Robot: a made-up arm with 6 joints.
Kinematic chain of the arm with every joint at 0, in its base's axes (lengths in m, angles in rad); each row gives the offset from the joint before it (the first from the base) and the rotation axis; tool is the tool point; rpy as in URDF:
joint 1: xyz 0 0 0.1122 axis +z
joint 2: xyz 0 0 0 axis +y
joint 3: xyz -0.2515 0 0.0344 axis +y
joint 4: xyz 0.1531 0 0.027 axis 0.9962 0 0.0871
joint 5: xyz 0 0 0 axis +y
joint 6: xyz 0.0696 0 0.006 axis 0.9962 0 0.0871
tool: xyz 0 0 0 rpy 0 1.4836 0
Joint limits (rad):
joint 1: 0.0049..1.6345
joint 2: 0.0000..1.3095
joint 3: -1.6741..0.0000
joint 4: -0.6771..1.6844
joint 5: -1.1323..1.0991
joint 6: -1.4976..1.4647
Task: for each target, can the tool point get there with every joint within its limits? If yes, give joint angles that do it. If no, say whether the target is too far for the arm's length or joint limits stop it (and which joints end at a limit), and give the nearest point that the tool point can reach.
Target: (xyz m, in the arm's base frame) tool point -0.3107 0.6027 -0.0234
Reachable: no: too far | nearest point -0.0388 0.1545 0.2523 | short by 0.592 m
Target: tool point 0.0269 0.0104 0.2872
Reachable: yes | joints 0.3721 0.5622 -0.3585 0.0055 -0.3545 -0.9211
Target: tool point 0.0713 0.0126 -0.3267
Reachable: no: joint limits stop it (at a limit: joint 1, joint 2, joint 3, joint 5) | nearest point 0.0126 -0.0608 0.1149 | short by 0.452 m
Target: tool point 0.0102 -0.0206 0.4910
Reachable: yes | joints 1.4295 0.7782 -1.4899 0.7900 -0.2671 -0.4210
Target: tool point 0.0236 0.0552 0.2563
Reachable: yes | joints 1.2396 0.7873 -0.2143 0.1285 -0.5182 0.4246
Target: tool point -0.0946 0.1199 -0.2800
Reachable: no: joint limits stop it (at a limit: joint 1, joint 2, joint 3, joint 5) | nearest point -0.0617 0.0157 0.1164 | short by 0.411 m
